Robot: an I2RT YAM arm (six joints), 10 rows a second.
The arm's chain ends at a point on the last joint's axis. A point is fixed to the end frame.
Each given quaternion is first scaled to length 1.
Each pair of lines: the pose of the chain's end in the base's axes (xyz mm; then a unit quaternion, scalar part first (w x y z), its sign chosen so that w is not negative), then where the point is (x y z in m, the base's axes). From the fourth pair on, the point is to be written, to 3 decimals.
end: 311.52 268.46 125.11 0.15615 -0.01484 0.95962 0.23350
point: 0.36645 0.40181 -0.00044
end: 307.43 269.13 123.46 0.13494 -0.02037 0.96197 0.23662
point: 0.35456 0.40390 -0.00374
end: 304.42 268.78 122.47 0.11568 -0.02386 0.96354 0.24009
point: 0.34469 0.40482 -0.00573
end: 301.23 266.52 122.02 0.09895 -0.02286 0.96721 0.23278
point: 0.337 0.401 -0.010
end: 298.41 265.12 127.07 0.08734 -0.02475 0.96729 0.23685
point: 0.330 0.400 -0.004
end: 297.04 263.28 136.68 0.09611 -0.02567 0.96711 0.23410
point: 0.331 0.398 0.005
